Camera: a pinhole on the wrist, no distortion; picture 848 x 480 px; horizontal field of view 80.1 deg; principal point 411.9 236.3 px. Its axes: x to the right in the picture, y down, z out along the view. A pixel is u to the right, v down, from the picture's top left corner.
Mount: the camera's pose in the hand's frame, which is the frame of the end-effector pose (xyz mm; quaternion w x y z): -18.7 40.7 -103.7 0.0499 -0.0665 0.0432 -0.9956
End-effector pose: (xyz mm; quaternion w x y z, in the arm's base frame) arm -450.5 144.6 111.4 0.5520 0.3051 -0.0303 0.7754
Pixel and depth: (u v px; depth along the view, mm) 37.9 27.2 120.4
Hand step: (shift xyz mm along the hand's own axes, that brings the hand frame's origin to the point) 81.1 90.0 8.4
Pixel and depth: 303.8 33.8 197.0
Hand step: 42.5 107.9 92.7
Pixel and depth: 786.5 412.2 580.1
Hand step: -345.3 -251.2 505.5
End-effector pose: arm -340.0 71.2 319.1 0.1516 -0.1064 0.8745 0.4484
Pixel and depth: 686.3 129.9 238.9
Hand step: -118.9 58.0 153.5
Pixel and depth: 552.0 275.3 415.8
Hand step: -72.7 -36.3 318.7
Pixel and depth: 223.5 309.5 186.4
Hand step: 78.0 6.4 68.9
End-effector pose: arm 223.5 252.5 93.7 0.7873 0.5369 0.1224 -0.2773
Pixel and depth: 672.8 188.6 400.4
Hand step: -171.7 24.7 321.7
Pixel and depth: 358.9 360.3 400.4
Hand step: 86.7 -84.2 277.2
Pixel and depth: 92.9 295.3 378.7
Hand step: 273.4 -8.1 235.5
